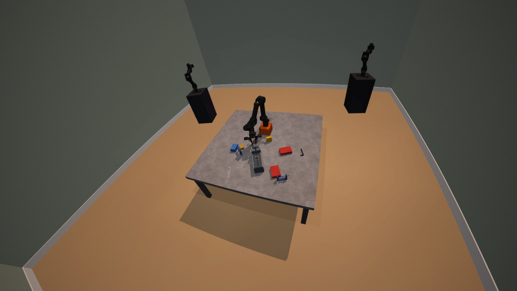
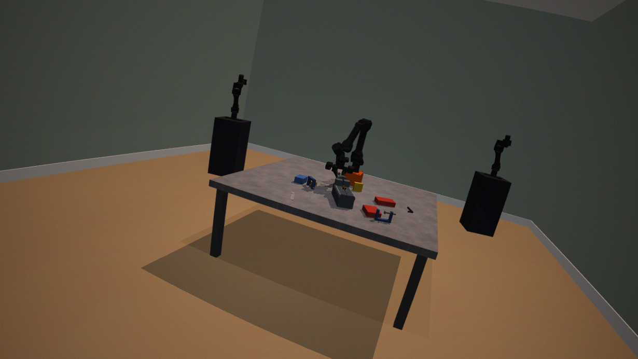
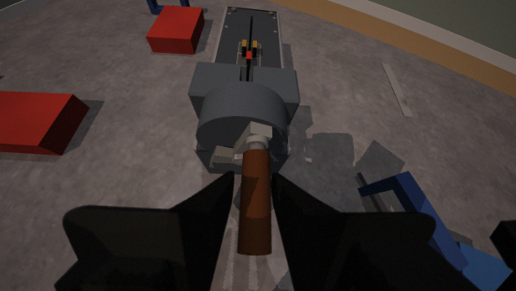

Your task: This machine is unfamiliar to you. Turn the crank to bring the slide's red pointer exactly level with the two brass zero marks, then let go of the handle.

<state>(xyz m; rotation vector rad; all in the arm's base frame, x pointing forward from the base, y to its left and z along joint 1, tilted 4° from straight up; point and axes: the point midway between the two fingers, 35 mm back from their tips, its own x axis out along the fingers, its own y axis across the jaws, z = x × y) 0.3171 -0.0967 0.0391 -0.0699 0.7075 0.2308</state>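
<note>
My gripper tip is 2 cm below the brown crank handle and 2 cm past it. The rest, counted from my gripper tip: yellow cube (16 cm behind, 13 cm to the left, 7 cm below); then red pointer (14 cm ahead, 4 cm to the left, 1 cm below); then blue block (25 cm to the right, 7 cm below, 5 cm behind).
</note>
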